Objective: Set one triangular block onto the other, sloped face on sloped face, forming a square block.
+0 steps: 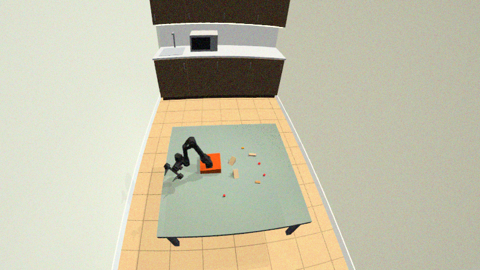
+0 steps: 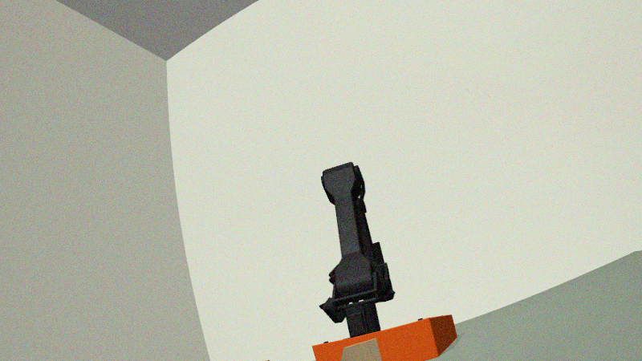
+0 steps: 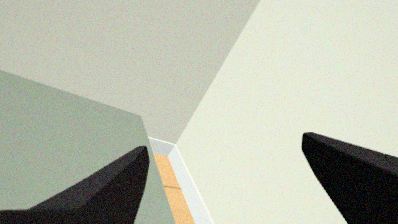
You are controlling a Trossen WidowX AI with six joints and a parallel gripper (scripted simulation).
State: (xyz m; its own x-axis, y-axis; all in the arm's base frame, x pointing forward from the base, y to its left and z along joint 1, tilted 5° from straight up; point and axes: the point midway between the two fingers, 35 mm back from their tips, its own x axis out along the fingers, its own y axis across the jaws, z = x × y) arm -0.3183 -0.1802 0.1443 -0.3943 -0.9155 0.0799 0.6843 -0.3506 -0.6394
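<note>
The triangular block lies 59 cm ahead of my gripper tip, 17 cm below it and 13 cm to the left of it. The rest, counted from my gripper tip: small orange piece (71 cm ahead, 46 cm to the left, 18 cm below).
</note>
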